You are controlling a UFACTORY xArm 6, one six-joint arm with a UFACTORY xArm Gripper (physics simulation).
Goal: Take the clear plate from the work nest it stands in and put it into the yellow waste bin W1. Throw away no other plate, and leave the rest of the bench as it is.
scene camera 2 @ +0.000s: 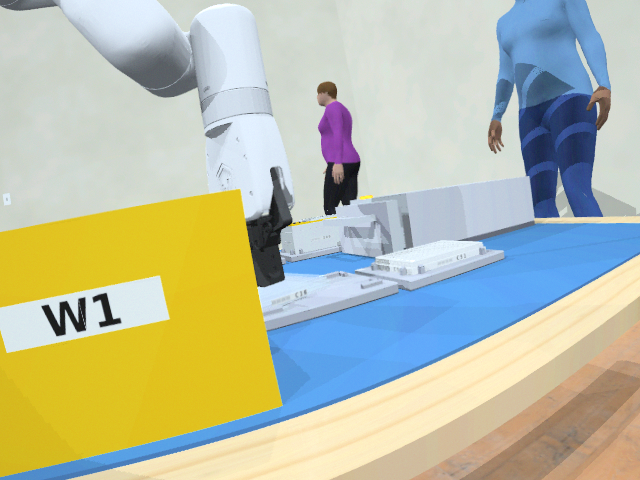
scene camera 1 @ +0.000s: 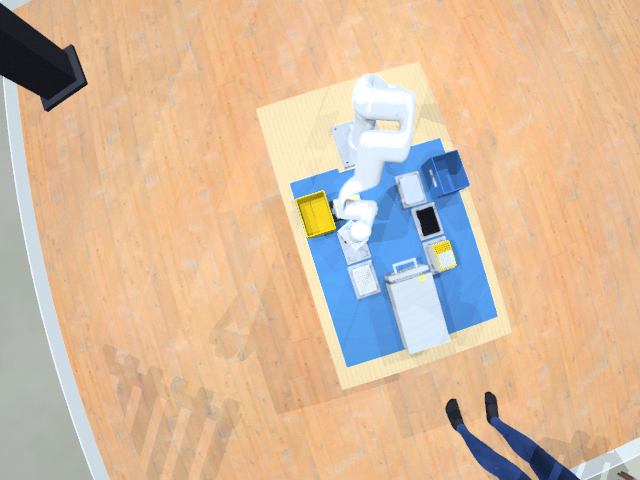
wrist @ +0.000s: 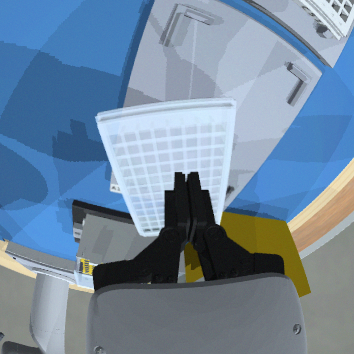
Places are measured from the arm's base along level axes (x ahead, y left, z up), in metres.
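Where they show: gripper, fingertip midpoint: (scene camera 2: 269, 283) (wrist: 184, 184); arm's base, link origin: (wrist: 53, 274).
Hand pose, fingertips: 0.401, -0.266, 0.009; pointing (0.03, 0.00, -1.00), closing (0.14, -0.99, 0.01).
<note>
Things, the pixels of their top centre, and the offset from my fingertips, as dx, dy, dz.
- clear gridded plate, top centre: (wrist: 174, 195) (scene camera 2: 260, 281) (scene camera 1: 353, 235) -0.008, +0.006, +0.004
- yellow waste bin W1, top centre: (scene camera 2: 90, 222) (wrist: 235, 316) (scene camera 1: 315, 213) -0.169, -0.107, +0.090
- black plate, top centre: (scene camera 1: 428, 221) +0.106, +0.360, -0.004
- yellow-and-white box, top centre: (scene camera 2: 311, 218) (scene camera 1: 445, 255) +0.277, +0.328, +0.047
- blue bin, top centre: (scene camera 1: 450, 171) -0.050, +0.524, +0.090
The clear gridded plate (scene camera 1: 345, 235) (scene camera 2: 281, 298) (wrist: 155, 145) lies over the near part of its grey work nest (scene camera 1: 357, 254) (scene camera 2: 356, 297) (wrist: 215, 60), turned at an angle to it. The nest's corner stops show bare at the far end. My gripper (scene camera 2: 271, 282) (wrist: 184, 184) is shut with its fingers together and nothing between them. Its tips are over the plate's top, right of the middle in the wrist view; whether they touch is unclear. The fingers hide part of the plate. The yellow waste bin W1 (scene camera 1: 316, 214) (scene camera 2: 129, 372) (wrist: 265, 245) stands beside the nest.
A white plate (scene camera 1: 364, 279) (scene camera 2: 434, 253) sits in the neighbouring nest. A large grey device (scene camera 1: 419, 312) (scene camera 2: 465, 209) stands beyond. Across the mat are a white plate (scene camera 1: 411, 189), a black plate (scene camera 1: 428, 221), a yellow-and-white box (scene camera 1: 444, 255) and a blue bin (scene camera 1: 454, 175).
</note>
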